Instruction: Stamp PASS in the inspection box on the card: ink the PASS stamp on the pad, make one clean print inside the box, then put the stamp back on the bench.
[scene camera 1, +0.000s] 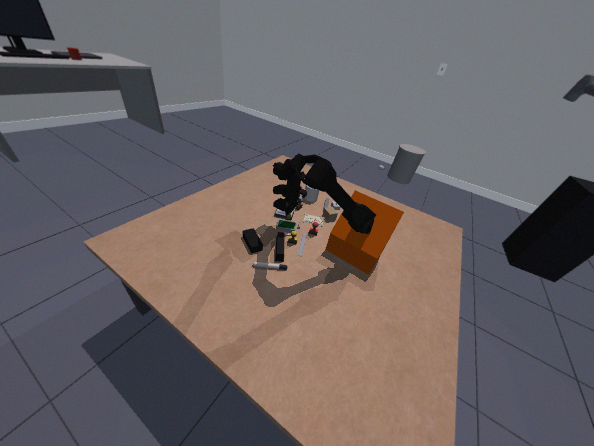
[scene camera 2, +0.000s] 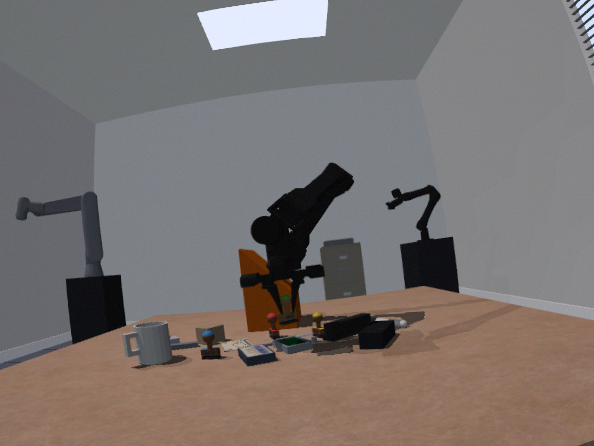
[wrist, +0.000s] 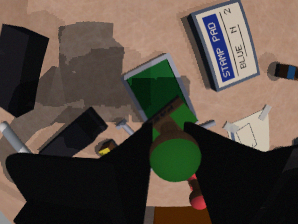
The pictures show: my gripper, a green-knobbed stamp, a mug, a white card and a green ink pad.
My gripper also shows in the wrist view.
